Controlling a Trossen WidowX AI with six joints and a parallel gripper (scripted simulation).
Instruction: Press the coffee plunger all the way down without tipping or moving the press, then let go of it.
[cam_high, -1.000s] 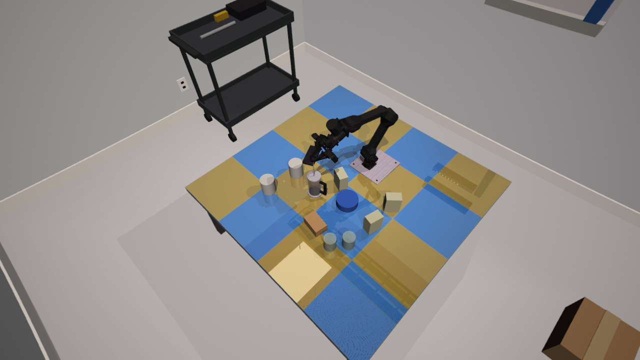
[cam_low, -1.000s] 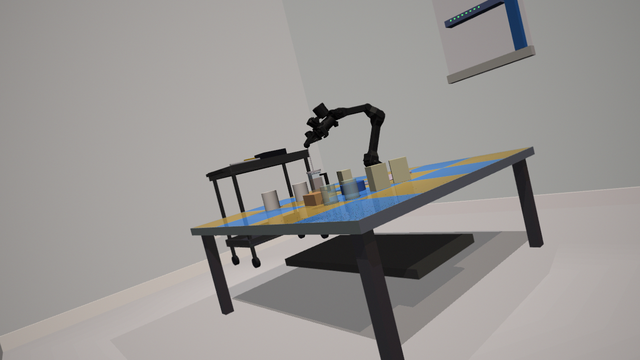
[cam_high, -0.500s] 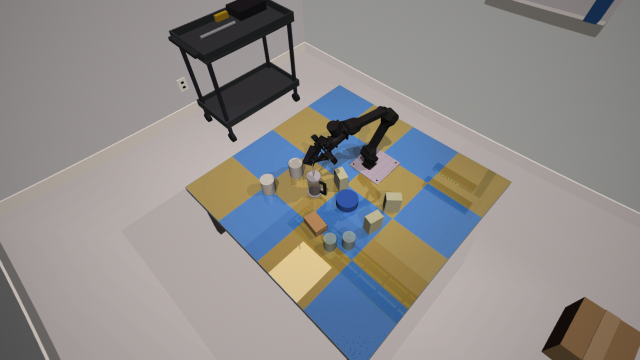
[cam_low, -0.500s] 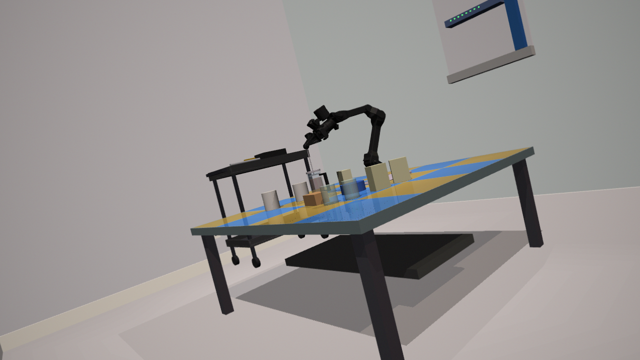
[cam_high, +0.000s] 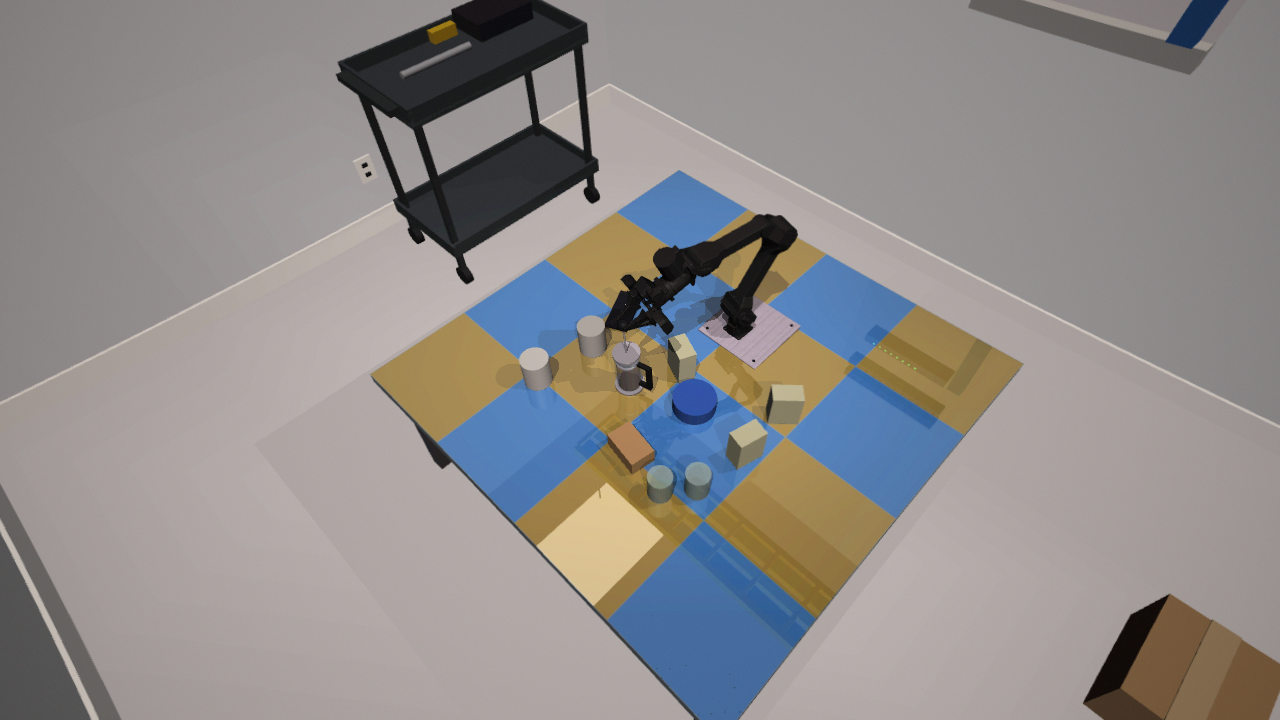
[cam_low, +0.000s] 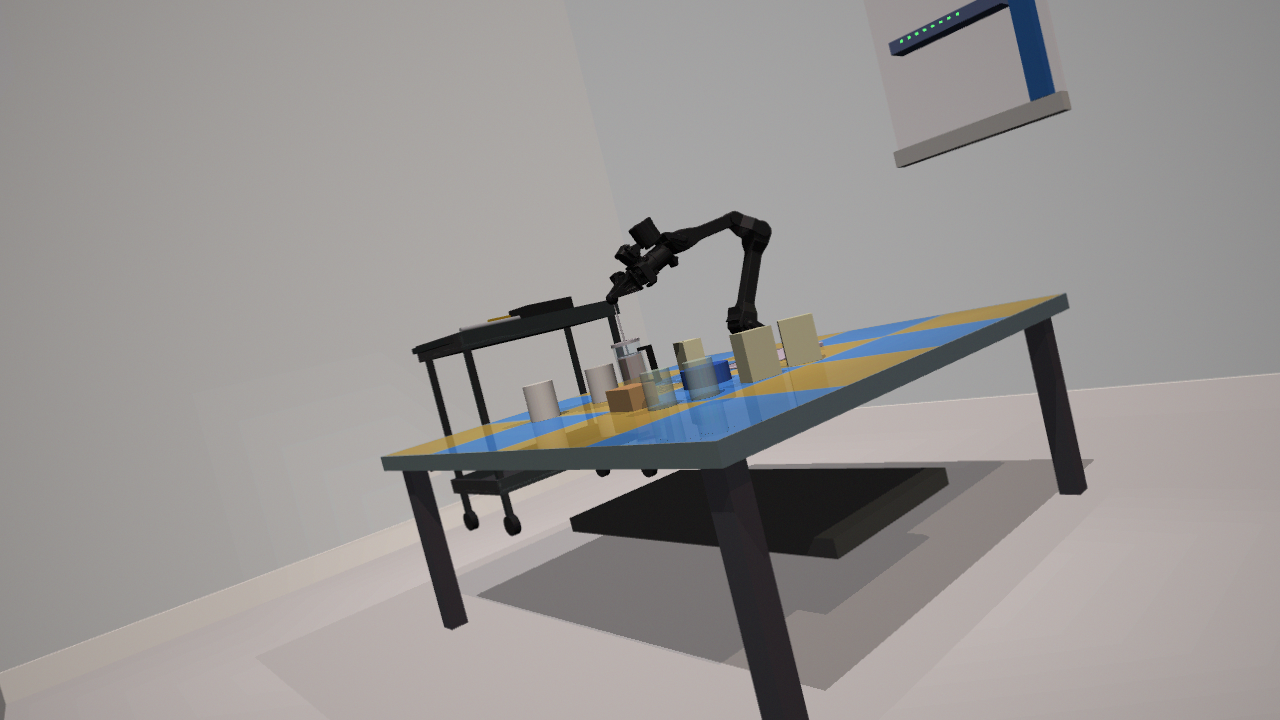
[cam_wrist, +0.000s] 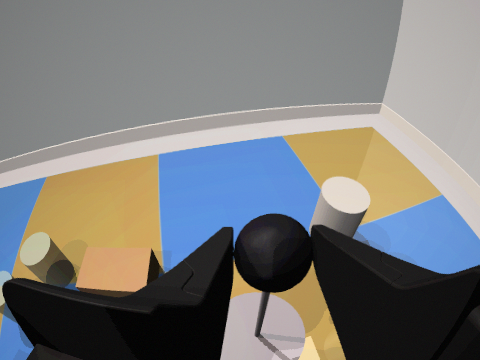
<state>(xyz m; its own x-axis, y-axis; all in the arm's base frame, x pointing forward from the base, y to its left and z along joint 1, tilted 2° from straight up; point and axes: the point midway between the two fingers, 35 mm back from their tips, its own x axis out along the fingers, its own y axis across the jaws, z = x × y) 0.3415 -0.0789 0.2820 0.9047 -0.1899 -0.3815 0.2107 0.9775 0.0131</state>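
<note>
My gripper tip is now 13 cm above the glass coffee press, 2 cm to the right of it and 2 cm past it. From my gripper tip the other things lie so: dark flat slab (26 cm below, 21 cm to the right, 19 cm behind); blue disc (24 cm below, 18 cm to the left, 9 cm behind).
</note>
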